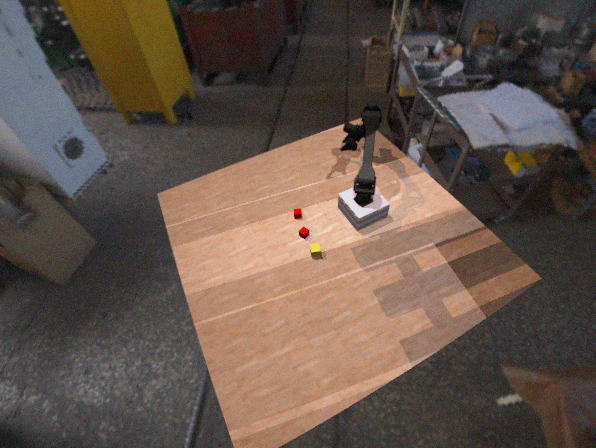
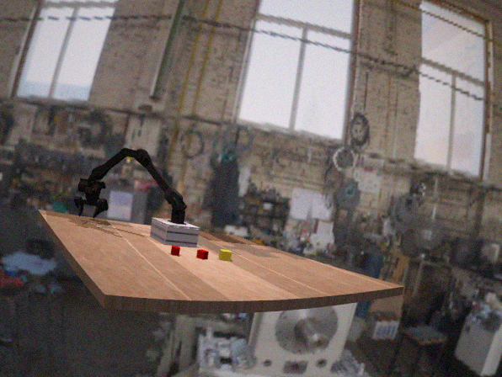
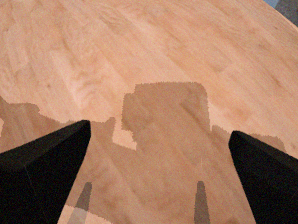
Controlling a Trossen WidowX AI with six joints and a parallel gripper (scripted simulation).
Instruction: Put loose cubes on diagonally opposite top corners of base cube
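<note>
The yellow cube lies 50 cm ahead of my gripper tip, 46 cm to the left of it and 2 cm below it.
</note>
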